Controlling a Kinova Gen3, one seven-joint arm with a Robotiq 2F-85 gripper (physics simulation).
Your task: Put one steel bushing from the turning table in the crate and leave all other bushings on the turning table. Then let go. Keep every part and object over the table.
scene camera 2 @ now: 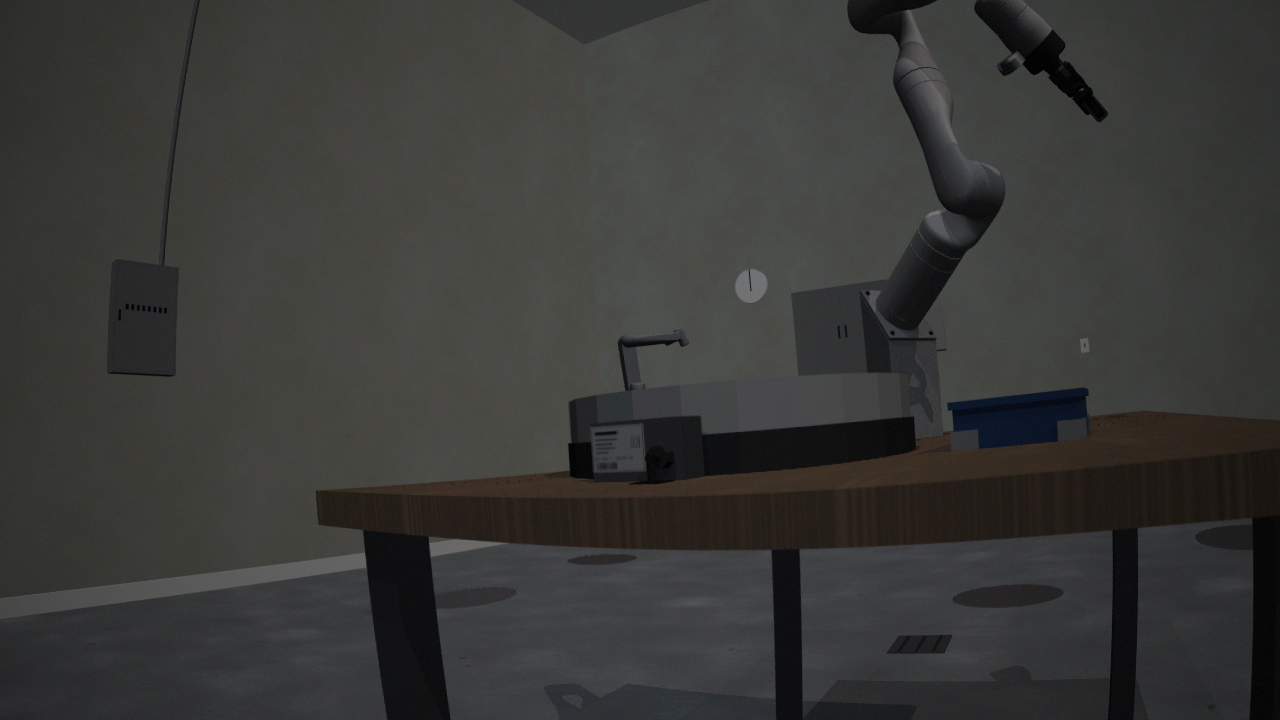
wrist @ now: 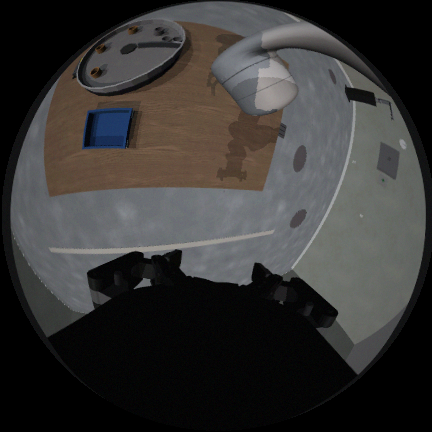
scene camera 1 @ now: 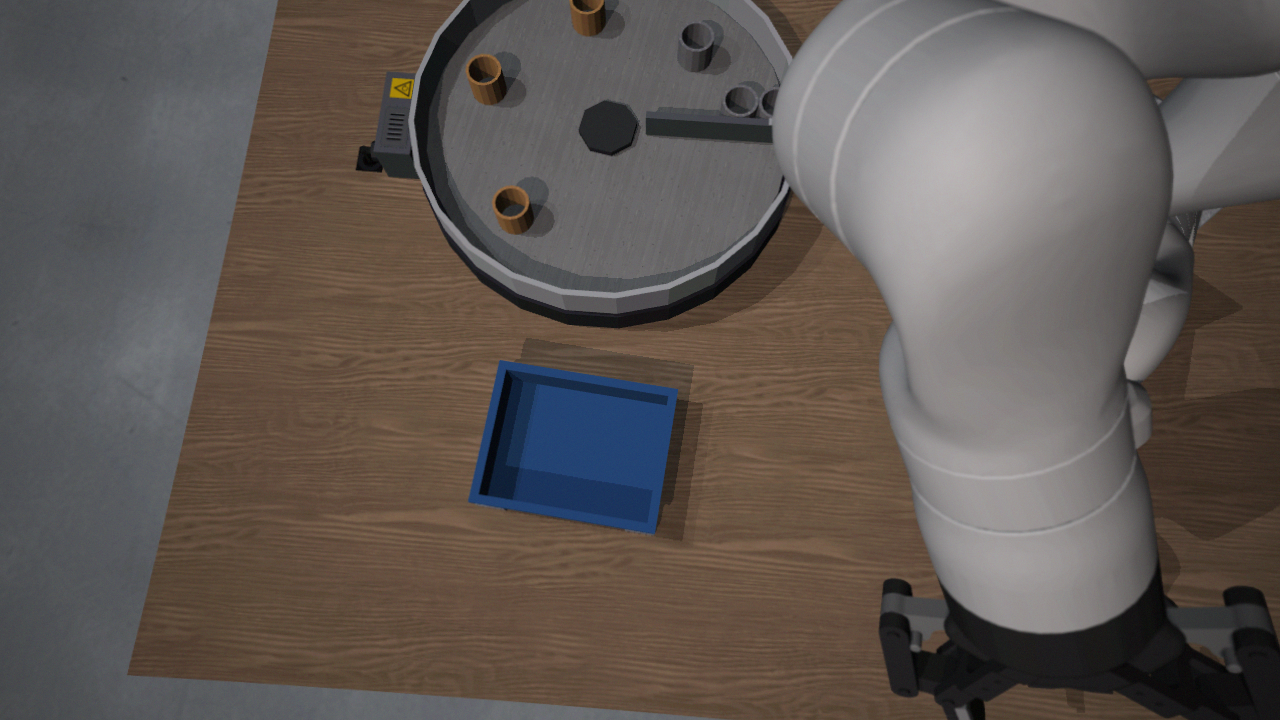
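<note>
The grey turning table has a raised rim. Three grey steel bushings stand on it: one steel bushing is apart, a second steel bushing is beside the dark bar, and a third steel bushing is next to it, partly hidden by the arm in scene camera 1. Three orange-brown bushings also stand there. The blue crate is empty. My gripper is open and empty, high up and away from both.
A dark bar reaches from near the turning table's hub to its rim. A grey box with a dark knob sits against the turning table's outer side. The wooden table's edge shows. My arm covers the right of scene camera 1.
</note>
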